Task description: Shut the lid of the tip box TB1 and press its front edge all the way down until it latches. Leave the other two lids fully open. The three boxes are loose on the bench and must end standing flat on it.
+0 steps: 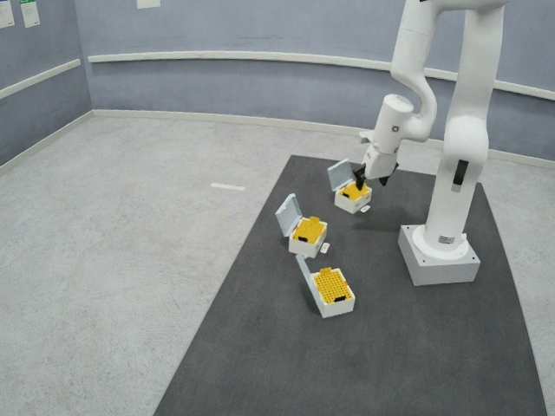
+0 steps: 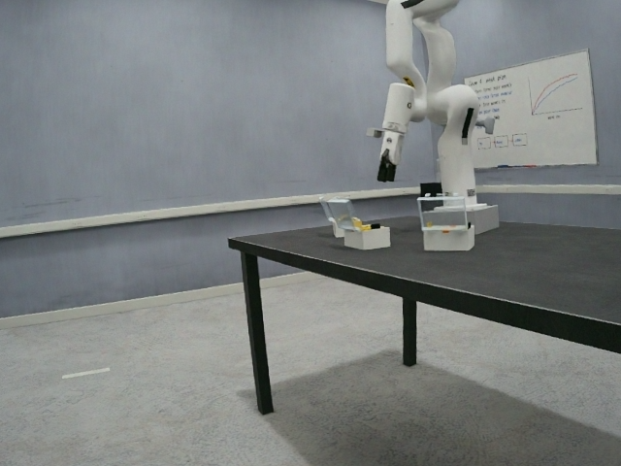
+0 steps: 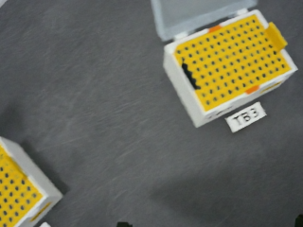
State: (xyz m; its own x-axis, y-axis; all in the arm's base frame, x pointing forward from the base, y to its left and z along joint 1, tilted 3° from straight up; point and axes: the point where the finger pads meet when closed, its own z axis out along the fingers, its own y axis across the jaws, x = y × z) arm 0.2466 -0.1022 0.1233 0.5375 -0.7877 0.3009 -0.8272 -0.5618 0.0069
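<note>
My hand is 120 mm short of the white label, 110 mm to the right of it and 190 mm above it. Round my hand: lid 100 mm ahead, 200 mm to the right, 90 mm below.
</note>
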